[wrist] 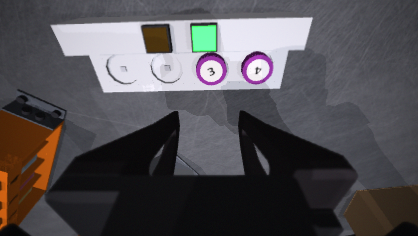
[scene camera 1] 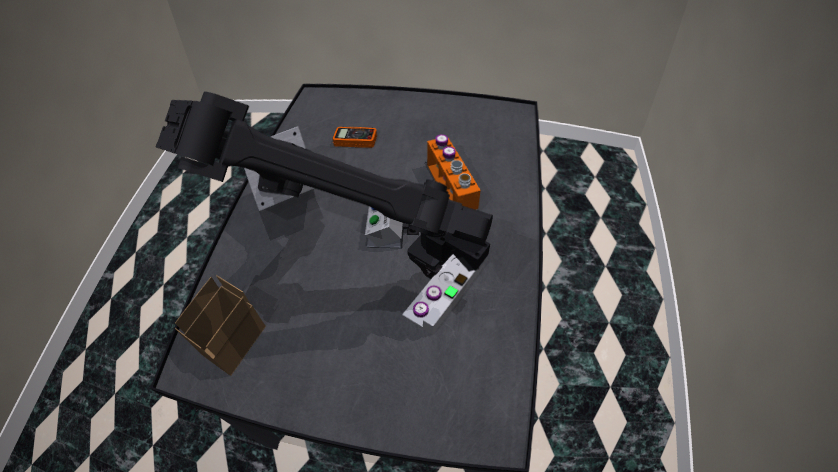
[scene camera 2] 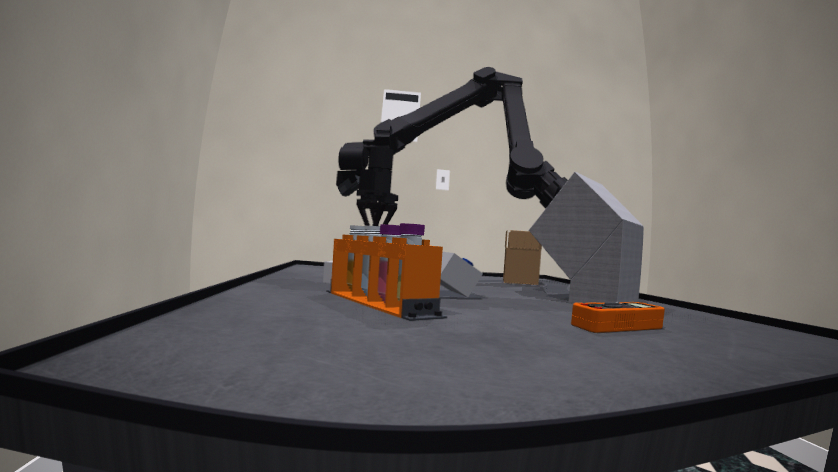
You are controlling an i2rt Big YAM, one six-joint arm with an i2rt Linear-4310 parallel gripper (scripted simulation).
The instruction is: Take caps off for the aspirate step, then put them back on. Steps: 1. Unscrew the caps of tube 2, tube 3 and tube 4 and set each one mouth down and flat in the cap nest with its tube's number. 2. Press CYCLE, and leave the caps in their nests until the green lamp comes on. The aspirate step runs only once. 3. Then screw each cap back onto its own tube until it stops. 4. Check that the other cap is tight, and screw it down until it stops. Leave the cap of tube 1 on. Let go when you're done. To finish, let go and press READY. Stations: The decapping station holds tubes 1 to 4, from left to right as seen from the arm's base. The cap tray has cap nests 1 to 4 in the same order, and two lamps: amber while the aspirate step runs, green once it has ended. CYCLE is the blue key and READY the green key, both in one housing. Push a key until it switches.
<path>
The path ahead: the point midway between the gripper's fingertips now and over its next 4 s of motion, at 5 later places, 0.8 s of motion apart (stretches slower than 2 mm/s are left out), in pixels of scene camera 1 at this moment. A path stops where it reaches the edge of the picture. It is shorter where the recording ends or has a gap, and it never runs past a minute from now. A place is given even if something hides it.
My gripper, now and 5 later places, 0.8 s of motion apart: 434,269; 434,290; 433,292; 434,283; 436,254; 445,204
</path>
